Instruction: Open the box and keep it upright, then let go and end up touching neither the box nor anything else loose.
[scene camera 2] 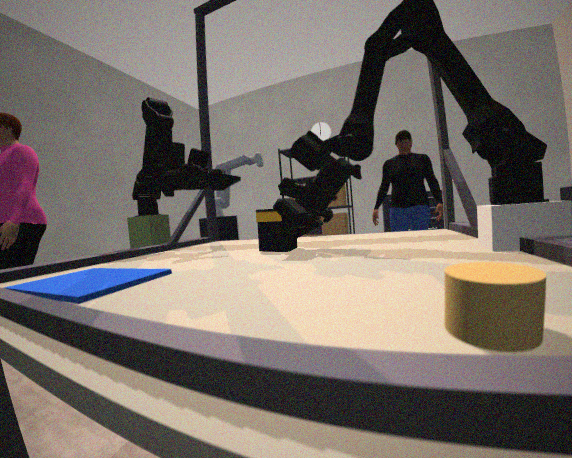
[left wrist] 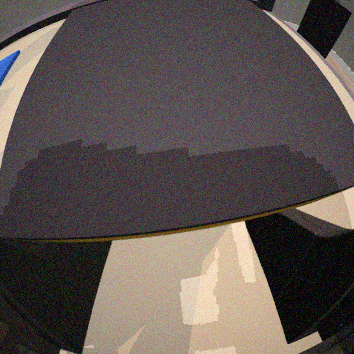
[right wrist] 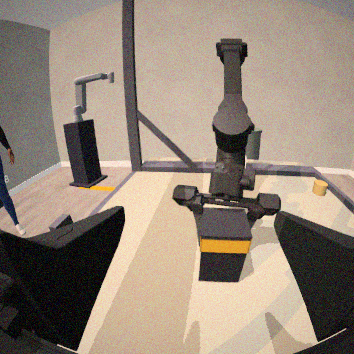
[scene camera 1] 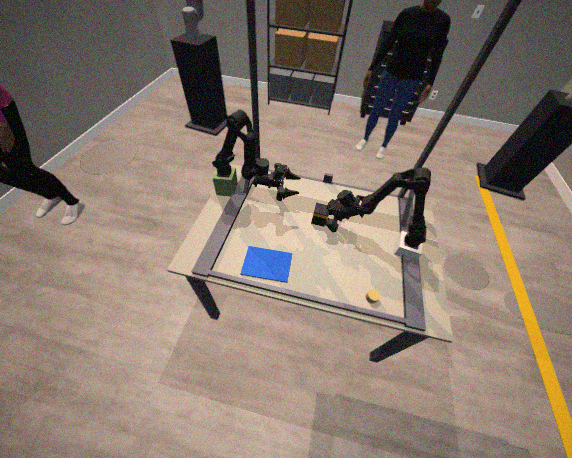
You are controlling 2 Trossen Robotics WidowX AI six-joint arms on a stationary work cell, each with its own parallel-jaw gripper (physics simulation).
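Frame: origin at the left arm's base, x left, y back, z up, level; centimetres.
Seen in the pictures: left gripper, fingertip midpoint: (scene camera 2: 285, 240) (scene camera 1: 322, 218); right gripper, fingertip midpoint: (scene camera 2: 233, 177) (right wrist: 203, 217) (scene camera 1: 299, 185); left arm's base at its link origin: (scene camera 2: 517, 203) (scene camera 1: 411, 242); right arm's base at its link origin: (scene camera 1: 224, 172).
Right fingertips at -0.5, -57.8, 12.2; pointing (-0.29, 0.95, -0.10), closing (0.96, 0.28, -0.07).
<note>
Offsets run from my right fingertips to a thing's top centre, as dx, dy, dz. Level surfaces: height alone.
A small black box (scene camera 1: 320, 214) (scene camera 2: 276, 232) (left wrist: 180, 100) (right wrist: 225, 265) with a yellow band below its dark top stands upright at the middle of the table {dz -18.9} (scene camera 1: 320, 265) and looks closed. In scene camera 2 its bottom appears to be on the table top. My left gripper (scene camera 1: 327, 218) (scene camera 2: 299, 224) is shut on the box, with a finger on either side of it; in the left wrist view the box top hides the fingertips. My right gripper (scene camera 1: 298, 185) (scene camera 2: 238, 179) is open and empty, raised above the table and apart from the box, its fingers pointing toward it.
A flat blue mat {+35.1, -1.0, -18.1} (scene camera 1: 267, 264) (scene camera 2: 90, 282) (left wrist: 6, 65) lies at the table's front left. A yellow cylinder {+32.0, +46.6, -15.4} (scene camera 1: 373, 295) (scene camera 2: 495, 305) (right wrist: 320, 187) stands near the front right. A small dark block {-29.6, +8.5, -13.2} (scene camera 1: 328, 177) (right wrist: 61, 222) is at the back edge. Frame posts (scene camera 1: 253, 75) rise behind the table.
</note>
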